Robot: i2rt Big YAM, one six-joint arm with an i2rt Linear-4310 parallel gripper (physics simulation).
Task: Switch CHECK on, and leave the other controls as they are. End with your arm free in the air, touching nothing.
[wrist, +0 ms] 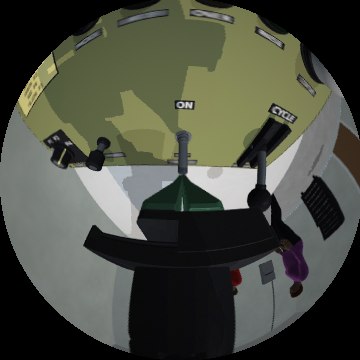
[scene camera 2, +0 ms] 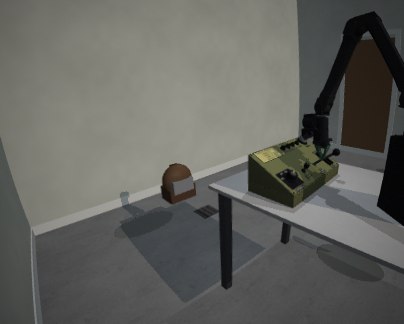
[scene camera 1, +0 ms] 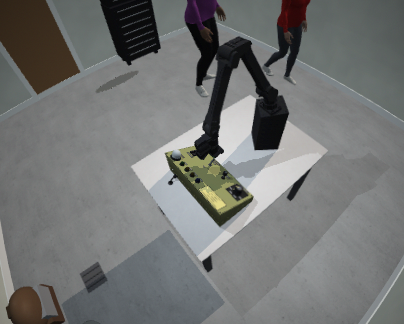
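Where they show: gripper, fingertip midpoint: point(wrist: 181, 178) point(scene camera 2: 322, 159) point(scene camera 1: 215, 157); arm's base at its link origin: point(scene camera 1: 270, 107).
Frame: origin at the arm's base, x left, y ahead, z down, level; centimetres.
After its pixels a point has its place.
The olive control box point(scene camera 1: 230, 213) @[x 35.2, y 50.9, z 23.2 cm] point(scene camera 2: 267, 179) @[x 34.6, y 47.1, z 22.7 cm] point(wrist: 150, 65) @[x 6.8, y 51.8, z 18.8 cm] stands on the table. In the wrist view, a grey metal toggle point(wrist: 183, 156) @[x 2.6, y 42.9, z 20.1 cm] is at the middle of its near part, with its bat pointing down, away from the ON label point(wrist: 184, 105) @[x 3.5, y 48.5, z 20.6 cm] above it. The small labels below the toggle are partly hidden and too blurred to read. My gripper point(scene camera 2: 324, 151) point(wrist: 181, 178) @[x 2.3, y 40.4, z 19.1 cm] is shut and empty. Its green fingertips are right at the toggle's free end in the wrist view; whether they touch it I cannot tell.
The CYCLE lever point(scene camera 2: 336, 152) @[x -8.4, y 38.7, z 17.1 cm] point(wrist: 259, 198) @[x -8.5, y 40.7, z 16.6 cm] with a black ball is close on the right in the wrist view. A black toggle point(wrist: 97, 155) @[x 13.7, y 42.2, z 19.4 cm] and a rotary knob point(wrist: 61, 156) @[x 24.5, y 41.0, z 20.2 cm] are on the left. A white dome point(scene camera 1: 176, 155) @[x -6.0, y 60.8, z 11.7 cm] and dark buttons line the box's far side.
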